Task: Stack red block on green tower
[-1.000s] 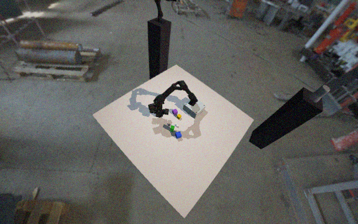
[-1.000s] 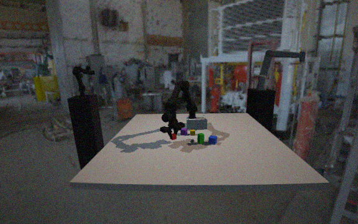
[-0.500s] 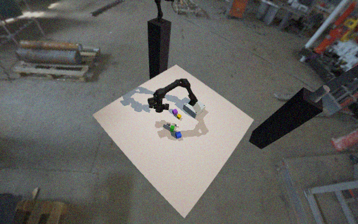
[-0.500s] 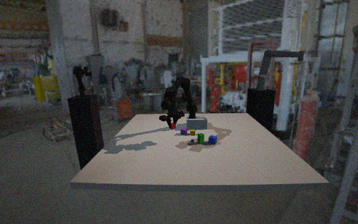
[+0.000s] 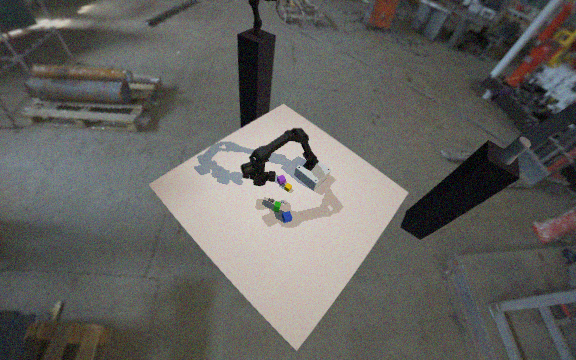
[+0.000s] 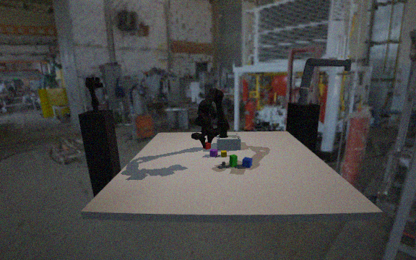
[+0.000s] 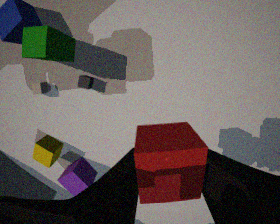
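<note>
Now: the small grey piece 120 mm below my gripper tip, 110 mm to the left of it and 10 mm behind it. The rest, counted from my gripper tip: red block: 10 mm above; then purple block: 170 mm behind, 100 mm below, 60 mm to the left; then yellow block: 150 mm behind, 130 mm to the left, 110 mm below.
</note>
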